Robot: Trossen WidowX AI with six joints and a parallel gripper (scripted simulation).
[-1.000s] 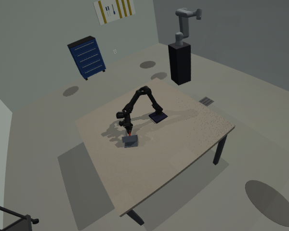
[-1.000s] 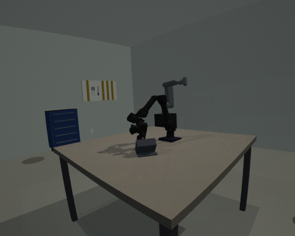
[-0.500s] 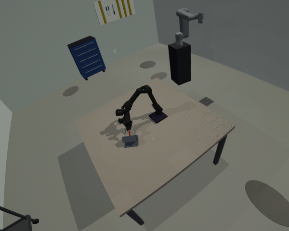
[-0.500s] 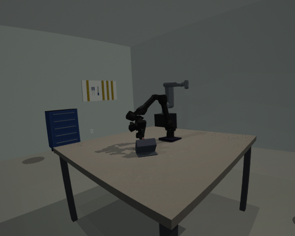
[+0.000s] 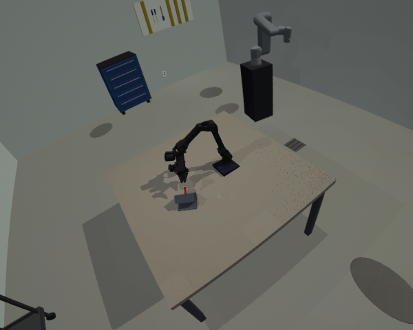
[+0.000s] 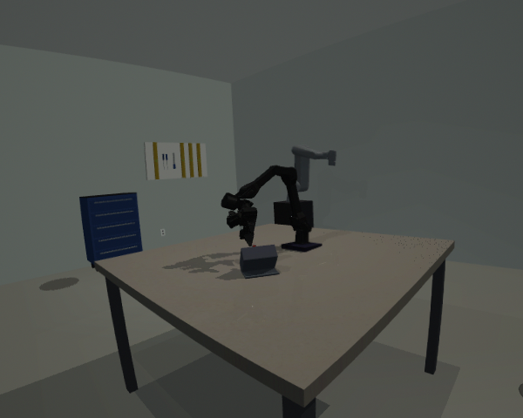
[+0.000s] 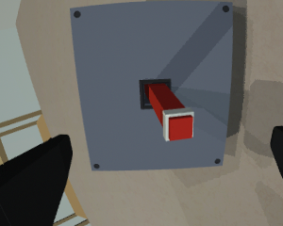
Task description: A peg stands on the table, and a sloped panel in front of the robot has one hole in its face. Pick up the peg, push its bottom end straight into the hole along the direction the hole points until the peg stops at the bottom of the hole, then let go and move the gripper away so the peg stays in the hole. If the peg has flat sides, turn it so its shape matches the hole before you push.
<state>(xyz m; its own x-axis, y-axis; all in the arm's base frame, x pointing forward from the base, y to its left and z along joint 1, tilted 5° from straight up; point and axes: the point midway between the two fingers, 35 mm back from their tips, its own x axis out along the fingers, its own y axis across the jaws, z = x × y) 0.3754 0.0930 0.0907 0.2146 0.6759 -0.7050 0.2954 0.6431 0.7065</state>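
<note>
Right now the red square peg is 3 cm to the left of my gripper tip, 3 cm below it and 1 cm ahead of it. From my gripper tip the other things lie so: grey sloped panel: 8 cm to the left, 7 cm below, 2 cm ahead.
</note>
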